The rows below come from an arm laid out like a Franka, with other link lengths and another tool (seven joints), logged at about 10 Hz.
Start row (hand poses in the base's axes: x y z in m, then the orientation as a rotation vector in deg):
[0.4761 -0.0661 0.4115 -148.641 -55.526 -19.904]
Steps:
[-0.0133 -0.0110 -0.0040 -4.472 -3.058 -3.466]
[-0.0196 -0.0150 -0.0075 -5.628 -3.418 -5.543]
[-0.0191 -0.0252 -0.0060 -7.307 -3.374 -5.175]
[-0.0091 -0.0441 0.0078 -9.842 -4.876 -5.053]
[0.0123 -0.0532 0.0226 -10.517 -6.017 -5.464]
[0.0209 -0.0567 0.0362 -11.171 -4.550 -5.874]
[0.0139 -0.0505 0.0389 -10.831 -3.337 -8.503]
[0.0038 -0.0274 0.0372 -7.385 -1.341 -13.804]
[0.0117 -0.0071 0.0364 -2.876 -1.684 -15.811]
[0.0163 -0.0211 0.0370 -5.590 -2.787 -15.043]
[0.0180 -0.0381 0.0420 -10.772 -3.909 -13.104]
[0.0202 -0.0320 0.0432 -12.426 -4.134 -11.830]
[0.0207 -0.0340 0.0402 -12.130 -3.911 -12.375]
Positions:
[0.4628 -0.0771 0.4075 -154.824 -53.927 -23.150]
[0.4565 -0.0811 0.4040 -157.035 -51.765 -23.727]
[0.4570 -0.0913 0.4055 -158.370 -52.908 -22.890]
[0.4670 -0.1102 0.4193 -160.700 -54.594 -23.911]
[0.4884 -0.1193 0.4341 -161.596 -54.691 -25.352]
[0.4970 -0.1228 0.4477 -162.355 -53.897 -23.117]
[0.4900 -0.1166 0.4504 -163.383 -49.746 -22.248]
[0.4799 -0.0935 0.4487 -162.624 -40.540 -22.259]
[0.4878 -0.0732 0.4479 -159.300 -36.378 -25.030]
[0.4924 -0.0872 0.4485 -161.606 -38.682 -25.299]
[0.4941 -0.1042 0.4535 -165.664 -43.521 -24.281]
[0.4963 -0.0981 0.4547 -166.607 -45.972 -23.576]
[0.4968 -0.1001 0.4517 -166.583 -45.026 -23.526]

